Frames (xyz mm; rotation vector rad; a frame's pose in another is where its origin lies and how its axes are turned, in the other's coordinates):
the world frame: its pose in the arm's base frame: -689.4 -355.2 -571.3 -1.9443 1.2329 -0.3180
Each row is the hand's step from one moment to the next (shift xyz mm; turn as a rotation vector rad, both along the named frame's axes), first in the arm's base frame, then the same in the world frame.
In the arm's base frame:
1: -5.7 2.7 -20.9 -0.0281 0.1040 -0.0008
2: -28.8 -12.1 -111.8 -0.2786 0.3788 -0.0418
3: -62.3 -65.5 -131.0 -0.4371 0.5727 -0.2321
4: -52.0 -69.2 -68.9 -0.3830 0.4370 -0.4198
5: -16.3 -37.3 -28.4 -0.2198 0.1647 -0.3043
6: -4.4 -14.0 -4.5 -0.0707 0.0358 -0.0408
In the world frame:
1: -1.0 18.4 11.7 -0.1018 -0.0031 0.0350
2: 17.7 103.1 50.4 -0.4506 0.1314 0.0506
3: 50.1 150.1 17.4 -0.6563 0.3327 0.1775
4: 46.3 98.7 -19.0 -0.4781 0.4637 0.2652
5: 29.1 39.2 -9.1 -0.1891 0.3306 0.1515
6: 10.6 9.1 -6.4 -0.0574 0.0681 0.0031

